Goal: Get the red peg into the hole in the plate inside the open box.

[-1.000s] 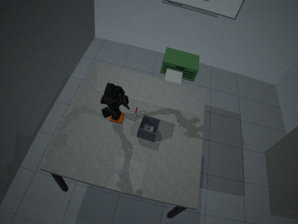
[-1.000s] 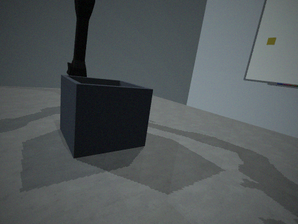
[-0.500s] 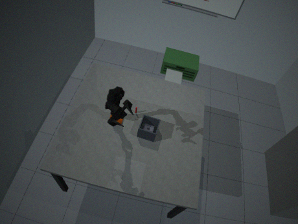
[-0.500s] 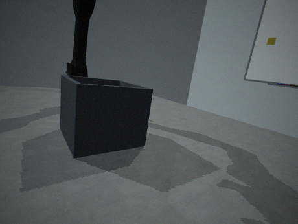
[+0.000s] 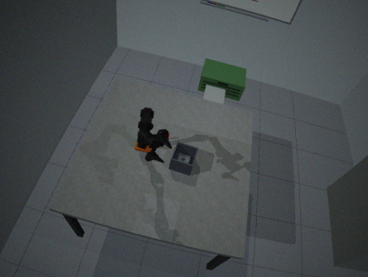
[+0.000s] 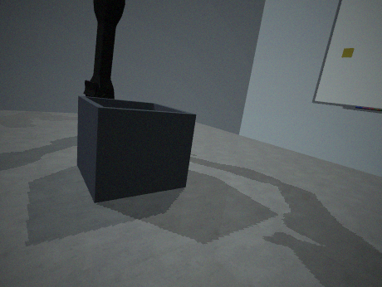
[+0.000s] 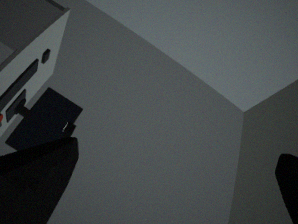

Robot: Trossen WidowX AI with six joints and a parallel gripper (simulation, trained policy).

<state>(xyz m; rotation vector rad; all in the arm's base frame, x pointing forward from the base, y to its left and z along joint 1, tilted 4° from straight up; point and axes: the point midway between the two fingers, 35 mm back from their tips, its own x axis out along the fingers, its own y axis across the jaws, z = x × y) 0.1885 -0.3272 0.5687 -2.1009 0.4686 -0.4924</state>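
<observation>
My gripper tip is now 520 mm above the red peg, 500 mm to the right of it and 90 mm past it. Round my gripper tip: plate (520 mm below, 330 mm to the left, 70 mm ahead).
</observation>
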